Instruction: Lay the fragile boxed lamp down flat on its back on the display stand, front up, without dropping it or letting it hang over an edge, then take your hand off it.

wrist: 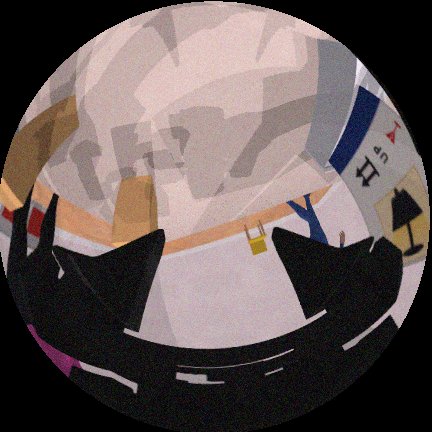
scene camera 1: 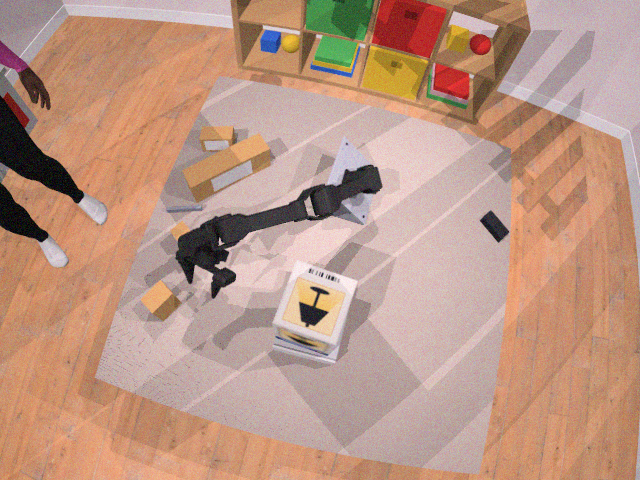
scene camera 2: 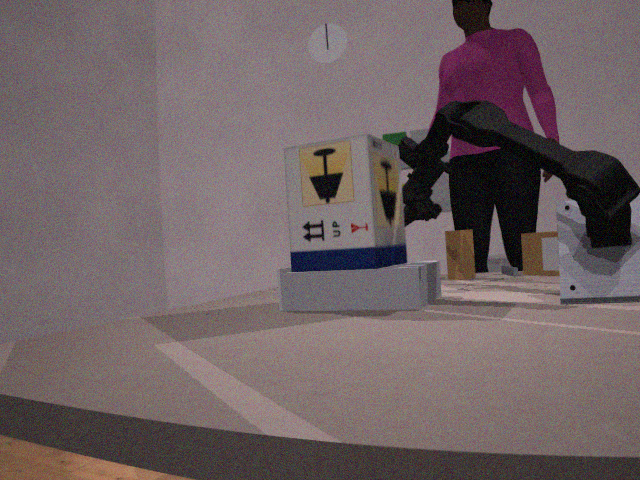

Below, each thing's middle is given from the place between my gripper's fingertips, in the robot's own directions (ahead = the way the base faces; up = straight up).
The stand (scene camera 2: 413,285) lies 33 cm to the left of my hand, 11 cm below it and 5 cm behind it.
